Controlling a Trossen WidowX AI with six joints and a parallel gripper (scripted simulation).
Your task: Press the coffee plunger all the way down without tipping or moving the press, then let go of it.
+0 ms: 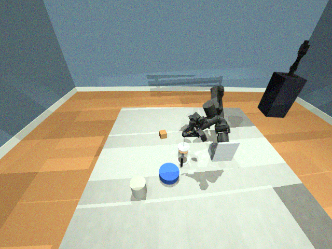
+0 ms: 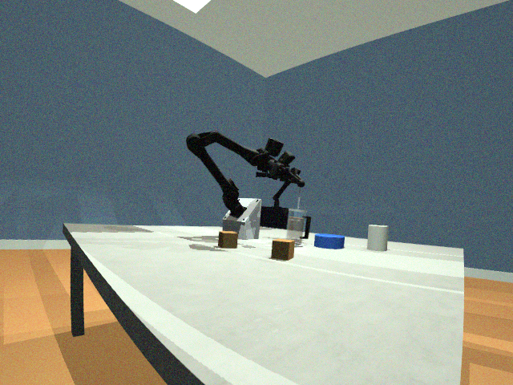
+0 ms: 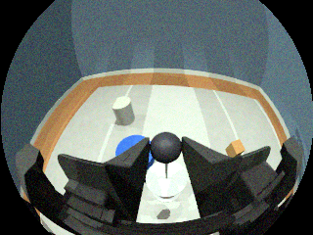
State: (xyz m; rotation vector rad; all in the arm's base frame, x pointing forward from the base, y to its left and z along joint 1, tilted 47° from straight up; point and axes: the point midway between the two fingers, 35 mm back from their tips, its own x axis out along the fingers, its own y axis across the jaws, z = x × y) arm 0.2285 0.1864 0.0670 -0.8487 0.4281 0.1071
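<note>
The coffee press is 1 cm behind my gripper tip, 1 cm to the left of it and 12 cm below it. The rest, counted from my gripper tip: cream cylinder (22 cm ahead, 22 cm to the left, 20 cm below); blue flat disc (7 cm ahead, 11 cm to the left, 22 cm below).
</note>
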